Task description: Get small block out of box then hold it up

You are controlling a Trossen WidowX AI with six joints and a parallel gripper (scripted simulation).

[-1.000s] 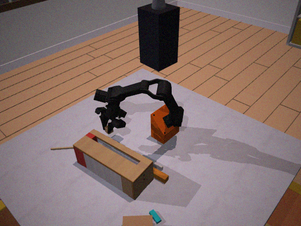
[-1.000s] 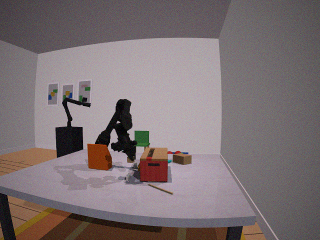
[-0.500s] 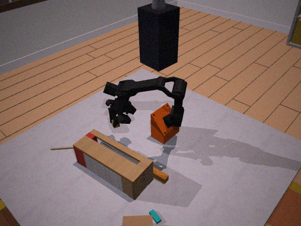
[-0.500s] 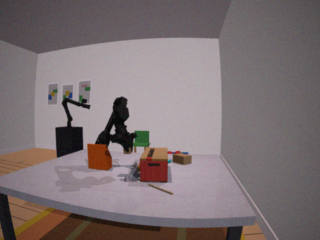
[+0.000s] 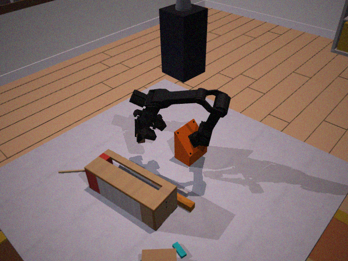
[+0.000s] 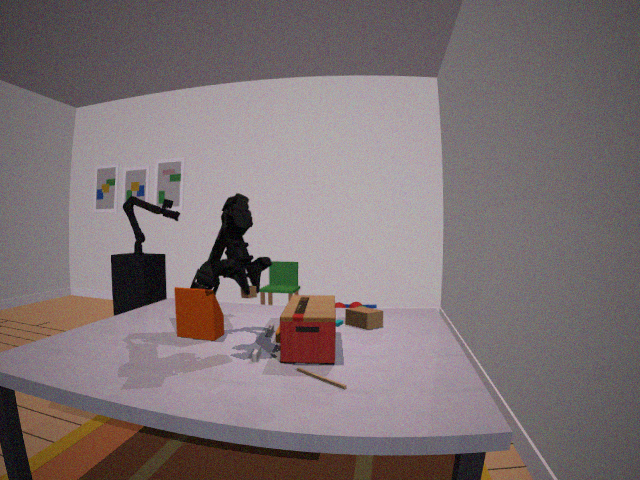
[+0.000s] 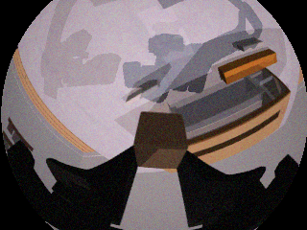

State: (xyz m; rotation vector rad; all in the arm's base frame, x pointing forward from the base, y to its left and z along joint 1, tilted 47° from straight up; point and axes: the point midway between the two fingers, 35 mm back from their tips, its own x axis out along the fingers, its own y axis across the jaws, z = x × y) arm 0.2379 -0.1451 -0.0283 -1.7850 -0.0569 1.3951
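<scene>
Right now the tan block is 20 mm behind my gripper tip and 10 mm to the left of it. Also, from my gripper tip: wooden box (100 mm ahead, 110 mm to the left, 110 mm below); orange bar (20 mm ahead, 240 mm to the left, 160 mm below); thin wooden stick (230 mm ahead, 190 mm to the right, 170 mm below).
</scene>
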